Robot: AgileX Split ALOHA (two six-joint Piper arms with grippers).
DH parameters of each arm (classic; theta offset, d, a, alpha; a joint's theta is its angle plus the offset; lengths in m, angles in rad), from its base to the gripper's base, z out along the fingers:
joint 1: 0 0.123 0 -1.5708
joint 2: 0.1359 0 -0.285 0
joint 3: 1.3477 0 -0.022 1.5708
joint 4: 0 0.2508 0 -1.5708
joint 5: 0 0 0.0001 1.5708
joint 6: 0 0.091 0 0
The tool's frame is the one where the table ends.
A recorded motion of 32 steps. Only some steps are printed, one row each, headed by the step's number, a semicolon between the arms.
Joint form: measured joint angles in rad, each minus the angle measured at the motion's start. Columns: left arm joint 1, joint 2, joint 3, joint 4, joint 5, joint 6; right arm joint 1, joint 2, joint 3, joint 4, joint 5, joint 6.
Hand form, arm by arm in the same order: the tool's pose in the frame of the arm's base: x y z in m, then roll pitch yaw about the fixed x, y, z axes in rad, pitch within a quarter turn. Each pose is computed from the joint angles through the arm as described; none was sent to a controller.
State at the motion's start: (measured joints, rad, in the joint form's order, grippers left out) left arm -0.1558 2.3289 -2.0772 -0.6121 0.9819 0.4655; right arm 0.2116 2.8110 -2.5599 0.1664 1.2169 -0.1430
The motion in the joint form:
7: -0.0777 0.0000 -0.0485 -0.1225 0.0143 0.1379; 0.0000 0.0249 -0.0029 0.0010 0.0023 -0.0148
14: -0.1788 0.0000 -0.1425 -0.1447 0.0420 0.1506; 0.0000 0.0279 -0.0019 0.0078 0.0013 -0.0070
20: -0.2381 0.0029 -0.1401 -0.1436 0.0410 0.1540; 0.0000 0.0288 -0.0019 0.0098 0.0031 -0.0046
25: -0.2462 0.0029 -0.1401 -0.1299 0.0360 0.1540; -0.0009 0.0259 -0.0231 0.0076 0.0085 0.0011
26: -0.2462 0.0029 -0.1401 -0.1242 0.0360 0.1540; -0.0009 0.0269 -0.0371 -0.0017 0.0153 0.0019
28: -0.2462 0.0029 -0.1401 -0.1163 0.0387 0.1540; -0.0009 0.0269 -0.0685 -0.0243 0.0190 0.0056
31: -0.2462 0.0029 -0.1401 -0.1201 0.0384 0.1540; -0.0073 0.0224 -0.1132 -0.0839 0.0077 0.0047
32: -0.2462 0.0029 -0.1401 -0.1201 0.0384 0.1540; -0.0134 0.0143 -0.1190 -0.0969 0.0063 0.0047
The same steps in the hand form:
7: 0.4905 -0.1693 0.2323 -2.6375 0.6786 2.7519; 0.5314 0.1287 0.0578 3.0022 0.1850 -2.8298
14: 0.4730 -0.2210 0.2604 -2.6328 0.7612 2.6283; 0.5311 0.1292 0.0560 2.9938 0.1815 -2.8404
20: 0.4595 -0.2487 0.2582 -2.6360 0.7582 2.5653; 0.5308 0.1294 0.0555 2.9911 0.1787 -2.8433
25: 0.4582 -0.2517 0.2576 -2.6556 0.7592 2.5467; 0.5330 0.1292 0.0627 2.9936 0.1964 -2.8479
26: 0.4583 -0.2514 0.2573 -2.6633 0.7581 2.5412; 0.5339 0.1286 0.0656 3.0032 0.2018 -2.8442
28: 0.4582 -0.2510 0.2568 -2.6733 0.7546 2.5324; 0.5371 0.1273 0.0737 3.0276 0.2269 -2.8389
31: 0.4582 -0.2512 0.2570 -2.6683 0.7556 2.5361; 0.5440 0.1199 0.0881 3.0954 0.2810 -2.8229
32: 0.4582 -0.2512 0.2570 -2.6683 0.7556 2.5361; 0.5457 0.1157 0.0942 3.1107 0.2947 -2.8239

